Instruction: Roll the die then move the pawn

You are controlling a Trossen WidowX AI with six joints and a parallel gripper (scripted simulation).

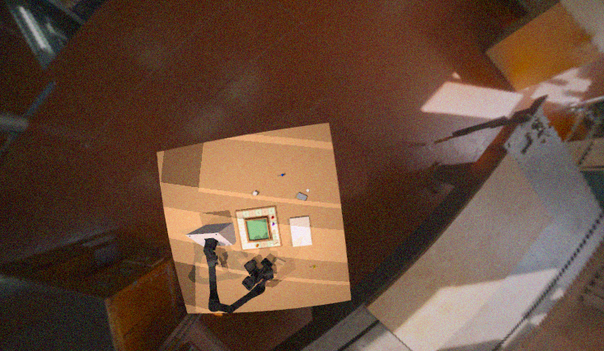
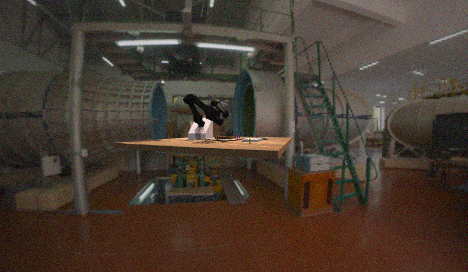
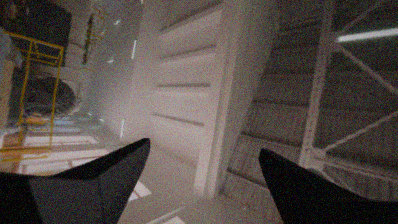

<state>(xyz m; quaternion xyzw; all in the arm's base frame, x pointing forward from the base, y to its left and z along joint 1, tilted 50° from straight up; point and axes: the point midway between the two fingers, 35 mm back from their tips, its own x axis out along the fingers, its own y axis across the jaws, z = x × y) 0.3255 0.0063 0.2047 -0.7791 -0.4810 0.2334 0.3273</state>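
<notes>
My gripper tip is 37 cm to the right of the die, 32 cm above it and 4 cm past it. Also, from my gripper tip: red pawn 30 cm below, 19 cm to the left, 5 cm ahead; then purple pawn 30 cm below, 15 cm to the left, 5 cm ahead; then green tray 32 cm below, 13 cm to the left, 6 cm behind.
</notes>
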